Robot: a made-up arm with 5 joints.
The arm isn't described. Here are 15 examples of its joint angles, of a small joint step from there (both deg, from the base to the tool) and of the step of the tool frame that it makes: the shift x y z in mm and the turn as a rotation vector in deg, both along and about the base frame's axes.
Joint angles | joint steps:
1: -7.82 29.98 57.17 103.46 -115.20 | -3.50 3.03 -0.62 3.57 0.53
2: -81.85 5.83 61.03 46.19 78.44 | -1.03 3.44 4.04 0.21 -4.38
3: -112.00 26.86 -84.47 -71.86 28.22 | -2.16 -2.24 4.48 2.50 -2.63
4: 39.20 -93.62 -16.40 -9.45 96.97 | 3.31 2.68 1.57 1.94 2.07
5: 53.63 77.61 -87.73 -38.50 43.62 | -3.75 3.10 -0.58 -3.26 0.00
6: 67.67 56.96 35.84 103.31 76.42 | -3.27 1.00 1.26 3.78 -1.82
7: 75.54 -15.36 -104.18 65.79 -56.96 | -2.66 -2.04 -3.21 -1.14 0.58
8: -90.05 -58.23 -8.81 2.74 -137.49 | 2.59 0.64 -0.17 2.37 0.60
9: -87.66 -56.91 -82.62 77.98 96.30 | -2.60 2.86 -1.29 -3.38 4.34
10: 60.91 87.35 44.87 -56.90 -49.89 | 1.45 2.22 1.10 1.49 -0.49
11: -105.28 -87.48 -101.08 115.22 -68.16 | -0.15 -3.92 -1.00 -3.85 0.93
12: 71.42 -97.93 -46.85 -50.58 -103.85 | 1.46 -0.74 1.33 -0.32 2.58
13: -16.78 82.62 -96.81 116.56 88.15 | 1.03 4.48 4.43 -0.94 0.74
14: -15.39 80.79 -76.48 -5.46 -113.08 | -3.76 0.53 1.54 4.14 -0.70
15: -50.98 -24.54 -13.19 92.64 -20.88 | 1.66 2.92 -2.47 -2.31 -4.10
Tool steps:
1: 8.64 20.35 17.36 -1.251 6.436 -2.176
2: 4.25 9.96 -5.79 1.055 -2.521 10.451
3: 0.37 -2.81 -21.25 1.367 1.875 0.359
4: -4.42 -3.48 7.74 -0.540 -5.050 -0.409
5: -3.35 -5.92 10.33 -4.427 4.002 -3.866
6: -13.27 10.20 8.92 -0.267 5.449 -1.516
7: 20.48 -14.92 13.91 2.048 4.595 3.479
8: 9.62 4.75 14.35 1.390 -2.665 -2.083
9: 28.57 23.36 -21.85 1.266 6.097 1.610
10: 12.55 -2.24 -13.72 -1.314 -1.293 -2.084
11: -15.21 13.31 6.84 0.201 -0.186 -1.881
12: 5.92 -4.11 1.01 2.321 -2.706 0.320
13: -29.51 31.48 -41.15 -6.492 0.361 5.702
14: -3.91 15.82 3.79 1.661 4.650 -0.649
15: -4.57 23.49 6.55 -3.371 -3.259 4.988
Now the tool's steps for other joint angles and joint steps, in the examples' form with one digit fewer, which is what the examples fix.
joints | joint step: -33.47 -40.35 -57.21 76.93 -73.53 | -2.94 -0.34 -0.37 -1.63 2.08
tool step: 19.1 2.9 -14.8 0.19 4.32 -0.93
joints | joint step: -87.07 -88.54 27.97 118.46 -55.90 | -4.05 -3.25 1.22 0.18 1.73
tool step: -2.0 -5.0 -12.6 -0.14 4.38 -3.54
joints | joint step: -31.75 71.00 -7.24 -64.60 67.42 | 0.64 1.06 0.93 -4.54 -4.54
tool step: -1.5 22.7 4.7 -3.70 -6.40 7.13
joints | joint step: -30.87 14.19 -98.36 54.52 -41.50 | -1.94 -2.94 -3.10 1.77 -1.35
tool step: 18.6 -33.3 -6.3 4.37 2.67 -4.61
